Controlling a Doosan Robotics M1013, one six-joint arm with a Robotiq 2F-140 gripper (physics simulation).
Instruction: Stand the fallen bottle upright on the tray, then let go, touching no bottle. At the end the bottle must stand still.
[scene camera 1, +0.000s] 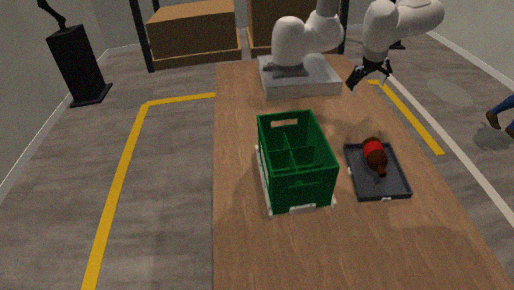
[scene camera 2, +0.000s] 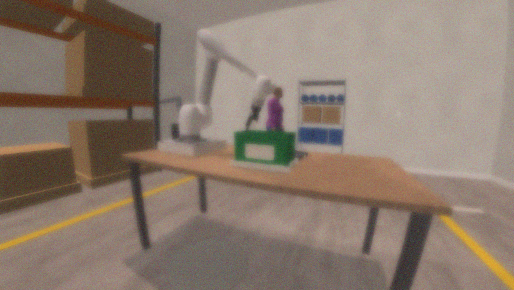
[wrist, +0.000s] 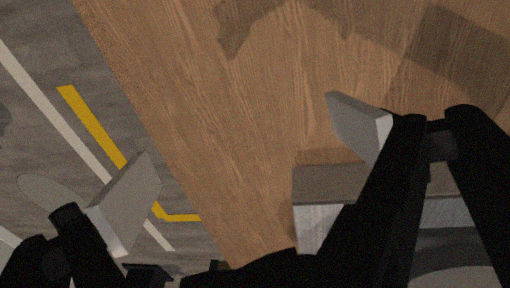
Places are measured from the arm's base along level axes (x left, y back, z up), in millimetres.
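Pixels of known places: gripper, fingertip midpoint: (scene camera 1: 366, 88) (wrist: 240, 141); arm's base, link origin: (scene camera 1: 287, 69) (scene camera 2: 190, 141) (wrist: 440, 251).
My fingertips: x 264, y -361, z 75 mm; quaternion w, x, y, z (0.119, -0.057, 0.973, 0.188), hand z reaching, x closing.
Observation:
For each thing: its top centre in the pictures, then the offset to it from my fingertips. "*": a spot on its surface instead. Level surfaces: height alone.
- fallen brown bottle, top centre: (scene camera 1: 379, 151) dx -69, dy -296, dz -68 mm
- dark tray, surface spot: (scene camera 1: 366, 189) * dx -140, dy -391, dz -142 mm
- green crate, top centre: (scene camera 1: 294, 138) (scene camera 2: 266, 131) dx -375, dy -291, dz +28 mm
- white base, surface spot: (scene camera 1: 270, 212) * dx -469, dy -441, dz -117 mm
- wooden table, surface height: dz -147 mm
The fallen brown bottle (scene camera 1: 375, 154) with a red label lies on its side on the dark tray (scene camera 1: 366, 189). Its base is at the tray's back edge and its neck points to the front of the table, in scene camera 1. My gripper (scene camera 1: 369, 84) (scene camera 2: 251, 120) (wrist: 240, 141) is open and empty. It hangs in the air above the table's right side, behind the tray and well apart from the bottle. The wrist view shows wood and floor between the fingers. The bottle does not show in scene camera 2 or the wrist view.
A green crate (scene camera 1: 305, 187) (scene camera 2: 290, 150) with dividers stands left of the tray on a white base (scene camera 1: 270, 212). The arm's grey mounting block (scene camera 1: 302, 90) (wrist: 320, 220) stands at the back of the wooden table (scene camera 1: 270, 250) (scene camera 2: 350, 175) (wrist: 200, 100).

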